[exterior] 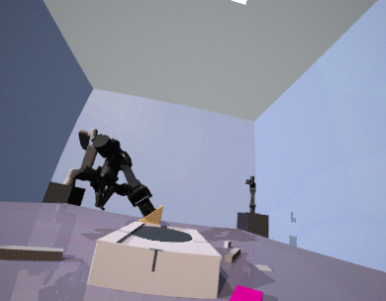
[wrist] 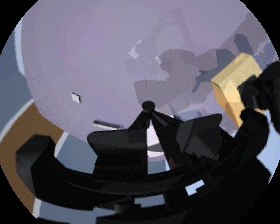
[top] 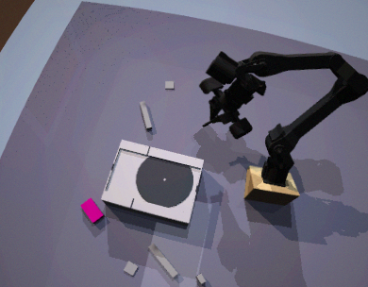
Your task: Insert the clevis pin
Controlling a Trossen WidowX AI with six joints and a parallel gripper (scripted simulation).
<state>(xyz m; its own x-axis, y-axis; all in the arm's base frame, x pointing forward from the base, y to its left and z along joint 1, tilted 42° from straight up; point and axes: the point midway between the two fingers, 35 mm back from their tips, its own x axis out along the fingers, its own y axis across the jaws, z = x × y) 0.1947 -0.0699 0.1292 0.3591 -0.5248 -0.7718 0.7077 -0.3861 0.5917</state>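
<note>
Now: gripper tip 20 cm to the right of the dark aluminium disc, 9 cm short of it and 2 cm above it. The rest, counted from my gripper tip: clevis pin (1 cm to the left); then grey bar (42 cm to the left, 7 cm below, 4 cm ahead); then rimmed tray (21 cm to the left, 12 cm ahead, 4 cm below).
</note>
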